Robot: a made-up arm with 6 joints. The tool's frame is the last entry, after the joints.
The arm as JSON. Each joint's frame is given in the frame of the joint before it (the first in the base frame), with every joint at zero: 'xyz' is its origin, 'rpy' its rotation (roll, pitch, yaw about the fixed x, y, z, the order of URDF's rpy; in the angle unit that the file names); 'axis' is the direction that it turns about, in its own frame. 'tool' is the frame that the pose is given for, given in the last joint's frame.
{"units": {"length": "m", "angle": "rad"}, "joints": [
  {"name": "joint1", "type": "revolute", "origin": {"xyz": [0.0, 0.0, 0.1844], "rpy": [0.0, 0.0, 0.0]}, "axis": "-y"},
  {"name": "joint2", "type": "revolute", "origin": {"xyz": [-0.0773, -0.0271, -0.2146], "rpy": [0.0, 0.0, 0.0]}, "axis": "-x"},
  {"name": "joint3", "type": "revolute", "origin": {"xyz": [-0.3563, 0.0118, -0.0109], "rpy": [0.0, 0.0, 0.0]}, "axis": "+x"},
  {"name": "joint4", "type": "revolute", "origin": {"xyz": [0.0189, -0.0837, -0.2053], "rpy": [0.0, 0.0, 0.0]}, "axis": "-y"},
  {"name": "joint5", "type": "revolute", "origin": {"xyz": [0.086, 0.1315, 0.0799], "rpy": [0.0, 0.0, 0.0]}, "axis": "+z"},
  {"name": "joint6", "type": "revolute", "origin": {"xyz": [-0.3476, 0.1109, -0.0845], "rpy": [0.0, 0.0, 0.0]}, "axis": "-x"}
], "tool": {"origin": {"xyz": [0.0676, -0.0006, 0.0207], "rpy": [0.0, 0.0, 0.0]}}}
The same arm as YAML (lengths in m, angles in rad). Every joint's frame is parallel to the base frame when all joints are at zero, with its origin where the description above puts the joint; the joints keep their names.
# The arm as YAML. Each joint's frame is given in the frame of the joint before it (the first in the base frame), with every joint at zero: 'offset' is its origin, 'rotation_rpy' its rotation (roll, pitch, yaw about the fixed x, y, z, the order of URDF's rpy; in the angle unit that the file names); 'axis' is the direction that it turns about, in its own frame. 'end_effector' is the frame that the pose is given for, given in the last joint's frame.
length_unit: m
angle_unit: rad
chain:
  - id: joint1
    offset: [0.0, 0.0, 0.1844]
    rotation_rpy: [0.0, 0.0, 0.0]
    axis: [0.0, -1.0, 0.0]
  - id: joint2
    offset: [-0.0773, -0.0271, -0.2146]
    rotation_rpy: [0.0, 0.0, 0.0]
    axis: [-1.0, 0.0, 0.0]
  - id: joint3
    offset: [-0.3563, 0.0118, -0.0109]
    rotation_rpy: [0.0, 0.0, 0.0]
    axis: [1.0, 0.0, 0.0]
  - id: joint4
    offset: [0.0189, -0.0837, -0.2053]
    rotation_rpy: [0.0, 0.0, 0.0]
    axis: [0.0, -1.0, 0.0]
  - id: joint5
    offset: [0.086, 0.1315, 0.0799]
    rotation_rpy: [0.0, 0.0, 0.0]
    axis: [0.0, 0.0, 1.0]
  - id: joint6
    offset: [-0.3476, 0.1109, -0.0845]
    rotation_rpy: [0.0, 0.0, 0.0]
    axis: [-1.0, 0.0, 0.0]
end_effector:
  offset: [0.0676, -0.0006, 0.0207]
  rotation_rpy: [0.0, 0.0, 0.0]

